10 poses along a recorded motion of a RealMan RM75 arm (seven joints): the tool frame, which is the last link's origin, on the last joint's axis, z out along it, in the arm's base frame.
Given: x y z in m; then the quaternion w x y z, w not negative.
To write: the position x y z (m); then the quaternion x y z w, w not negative. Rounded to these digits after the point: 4 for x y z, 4 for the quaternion.
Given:
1: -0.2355, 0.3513, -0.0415, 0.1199, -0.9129, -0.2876, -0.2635
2: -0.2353, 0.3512, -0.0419, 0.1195, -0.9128, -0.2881, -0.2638
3: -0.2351, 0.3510, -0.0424, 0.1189, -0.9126, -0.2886, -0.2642
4: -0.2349, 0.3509, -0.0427, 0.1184, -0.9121, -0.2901, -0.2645
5: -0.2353, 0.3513, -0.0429, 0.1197, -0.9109, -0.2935, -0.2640
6: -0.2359, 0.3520, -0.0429, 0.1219, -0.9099, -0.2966, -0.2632
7: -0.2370, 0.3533, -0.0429, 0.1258, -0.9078, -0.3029, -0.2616
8: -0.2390, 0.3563, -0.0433, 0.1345, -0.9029, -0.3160, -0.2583
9: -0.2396, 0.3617, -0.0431, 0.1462, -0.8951, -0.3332, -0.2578
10: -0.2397, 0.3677, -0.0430, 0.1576, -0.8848, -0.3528, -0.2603
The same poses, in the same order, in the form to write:
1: -0.2355, 0.3513, -0.0415, -0.9129, -0.2876, -0.2635, 0.1199
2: -0.2353, 0.3512, -0.0419, -0.9128, -0.2881, -0.2638, 0.1195
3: -0.2351, 0.3510, -0.0424, -0.9126, -0.2886, -0.2642, 0.1189
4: -0.2349, 0.3509, -0.0427, -0.9121, -0.2901, -0.2645, 0.1184
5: -0.2353, 0.3513, -0.0429, -0.9109, -0.2935, -0.2640, 0.1197
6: -0.2359, 0.3520, -0.0429, -0.9099, -0.2966, -0.2632, 0.1219
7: -0.2370, 0.3533, -0.0429, -0.9078, -0.3029, -0.2616, 0.1258
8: -0.2390, 0.3563, -0.0433, -0.9029, -0.3160, -0.2583, 0.1345
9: -0.2396, 0.3617, -0.0431, -0.8951, -0.3332, -0.2578, 0.1462
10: -0.2397, 0.3677, -0.0430, -0.8848, -0.3528, -0.2603, 0.1576
